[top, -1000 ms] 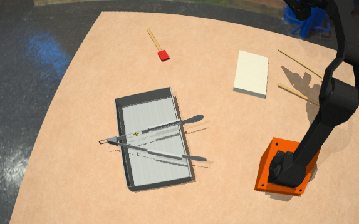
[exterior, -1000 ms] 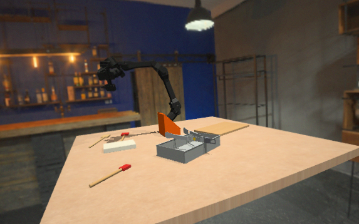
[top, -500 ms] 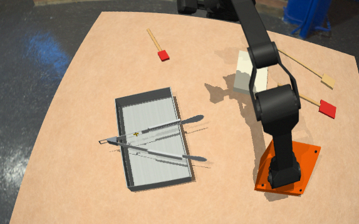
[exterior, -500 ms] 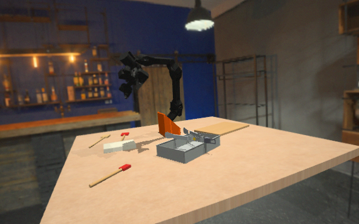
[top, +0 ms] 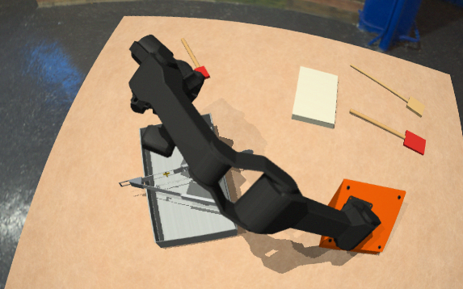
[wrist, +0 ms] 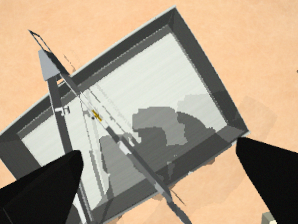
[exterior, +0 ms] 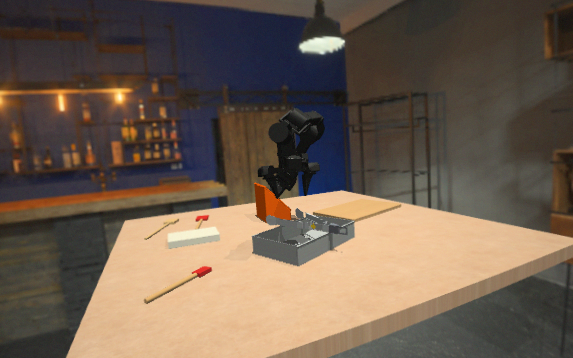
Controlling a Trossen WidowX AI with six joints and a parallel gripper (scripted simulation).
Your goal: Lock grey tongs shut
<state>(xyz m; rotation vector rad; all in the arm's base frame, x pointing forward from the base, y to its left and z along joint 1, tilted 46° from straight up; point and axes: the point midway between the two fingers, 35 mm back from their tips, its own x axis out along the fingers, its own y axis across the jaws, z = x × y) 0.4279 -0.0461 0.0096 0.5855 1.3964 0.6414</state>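
Now: the yellow piece 100 mm below my gripper tip, 60 mm to the left of it and 10 mm ahead of it. From my gripper tip the other things lie so: grey roasting tin 140 mm below, 50 mm to the left, 30 mm behind; cream block 320 mm to the right, 260 mm behind, 160 mm below; wooden board 420 mm to the left, 390 mm behind, 160 mm below.
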